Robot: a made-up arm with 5 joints.
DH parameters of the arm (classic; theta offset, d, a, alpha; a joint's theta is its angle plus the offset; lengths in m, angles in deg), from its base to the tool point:
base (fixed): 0 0 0.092 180
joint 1: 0 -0.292 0.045 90
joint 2: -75.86 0 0.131 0
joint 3: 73.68 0 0.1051 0
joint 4: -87.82 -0.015 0 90
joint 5: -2.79 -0.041 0 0
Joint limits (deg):
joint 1: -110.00..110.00
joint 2: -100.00..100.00
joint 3: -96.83..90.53
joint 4: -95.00..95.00
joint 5: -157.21..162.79
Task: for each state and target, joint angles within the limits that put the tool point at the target. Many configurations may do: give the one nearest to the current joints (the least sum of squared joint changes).
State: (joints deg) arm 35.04 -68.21 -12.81 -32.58 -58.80
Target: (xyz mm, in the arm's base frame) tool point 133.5 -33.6 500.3
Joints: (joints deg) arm 22.68 -55.26 14.45 -26.92 -58.80
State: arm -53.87 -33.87 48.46 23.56 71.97
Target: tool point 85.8 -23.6 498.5
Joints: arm -37.35 -72.43 0.33 9.26 71.97
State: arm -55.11 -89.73 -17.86 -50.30 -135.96
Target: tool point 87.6 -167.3 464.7
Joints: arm -83.35 -71.48 -54.89 -24.73 -135.96
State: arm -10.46 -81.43 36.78 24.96 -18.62
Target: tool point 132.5 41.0 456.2
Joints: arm -60.44 -67.33 26.70 20.24 -18.62
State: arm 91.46 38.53 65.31 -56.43 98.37
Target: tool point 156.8 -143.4 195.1
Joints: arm 60.21 59.48 52.45 -53.54 98.37
